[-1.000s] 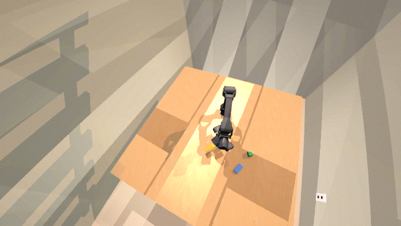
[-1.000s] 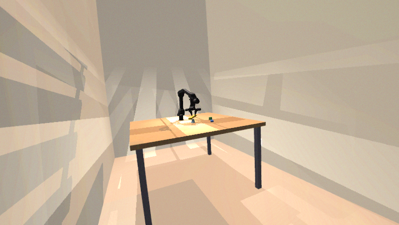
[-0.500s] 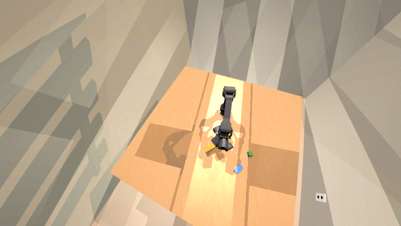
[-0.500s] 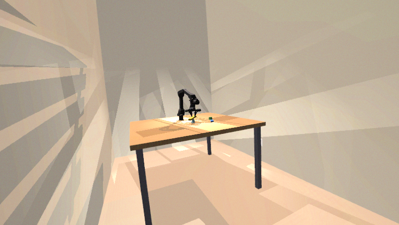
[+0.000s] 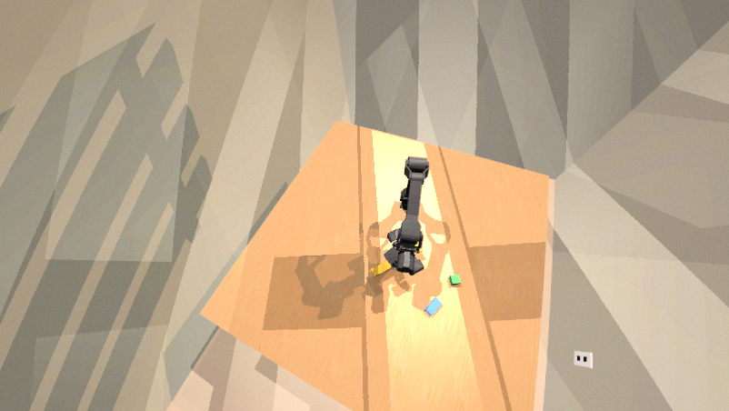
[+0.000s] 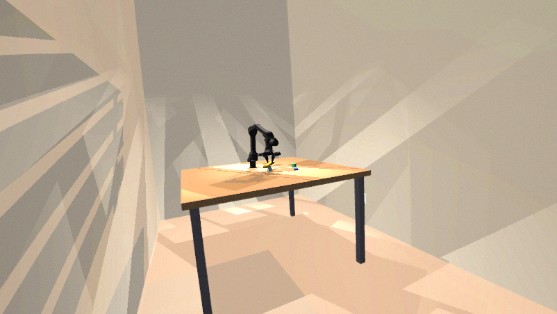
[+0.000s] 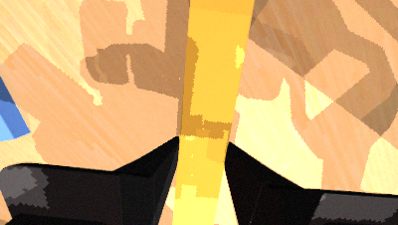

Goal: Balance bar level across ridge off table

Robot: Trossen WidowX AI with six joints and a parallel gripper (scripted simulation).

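My gripper tip is 20 mm short of the yellow bar and 20 mm to the left of it. From my gripper tip the other things lie so: green cube 230 mm to the left, 40 mm below; then flat blue block 130 mm ahead, 180 mm to the left, 50 mm below.
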